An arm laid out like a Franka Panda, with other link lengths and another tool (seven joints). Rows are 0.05 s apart.
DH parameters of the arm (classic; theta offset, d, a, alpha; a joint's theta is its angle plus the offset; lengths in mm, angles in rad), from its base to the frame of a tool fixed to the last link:
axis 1: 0 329.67 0 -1.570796
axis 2: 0 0 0 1.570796
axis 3: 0 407.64 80.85 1.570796
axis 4: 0 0 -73.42 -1.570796
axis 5: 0 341.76 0 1.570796
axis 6: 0 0 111.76 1.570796
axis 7: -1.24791 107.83 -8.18 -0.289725
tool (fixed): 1.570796 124.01 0 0
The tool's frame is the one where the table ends.
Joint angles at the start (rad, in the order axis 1, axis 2, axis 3, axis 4, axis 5, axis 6, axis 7):
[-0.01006 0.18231 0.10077 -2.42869 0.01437 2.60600 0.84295]
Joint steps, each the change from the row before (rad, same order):
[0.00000 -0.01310 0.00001 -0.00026 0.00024 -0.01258 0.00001]
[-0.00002 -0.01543 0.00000 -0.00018 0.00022 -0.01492 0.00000]
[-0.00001 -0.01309 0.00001 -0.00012 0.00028 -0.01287 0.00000]
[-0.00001 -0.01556 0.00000 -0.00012 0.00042 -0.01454 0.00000]
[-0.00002 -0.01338 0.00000 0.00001 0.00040 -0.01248 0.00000]
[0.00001 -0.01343 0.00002 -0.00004 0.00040 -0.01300 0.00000]
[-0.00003 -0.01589 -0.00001 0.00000 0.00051 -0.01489 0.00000]
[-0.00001 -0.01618 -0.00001 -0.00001 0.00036 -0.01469 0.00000]
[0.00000 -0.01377 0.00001 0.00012 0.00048 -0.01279 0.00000]
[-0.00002 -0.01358 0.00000 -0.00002 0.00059 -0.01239 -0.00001]
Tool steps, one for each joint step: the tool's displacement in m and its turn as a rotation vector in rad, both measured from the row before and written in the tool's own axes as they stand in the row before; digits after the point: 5 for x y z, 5 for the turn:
[0.00072 0.00159 -0.00506 -0.00017 0.00101 -0.00017]
[0.00085 0.00191 -0.00596 -0.00018 0.00123 -0.00021]
[0.00066 0.00172 -0.00503 -0.00032 0.00093 -0.00015]
[0.00085 0.00195 -0.00603 0.00030 0.00136 0.00012]
[0.00073 0.00169 -0.00520 0.00038 0.00120 0.00019]
[0.00061 0.00186 -0.00515 -0.00007 0.00099 0.00002]
[0.00078 0.00218 -0.00612 0.00037 0.00136 0.00028]
[0.00080 0.00220 -0.00624 0.00079 0.00165 0.00026]
[0.00062 0.00194 -0.00531 0.00054 0.00124 0.00031]
[0.00058 0.00199 -0.00519 0.00060 0.00119 0.00045]

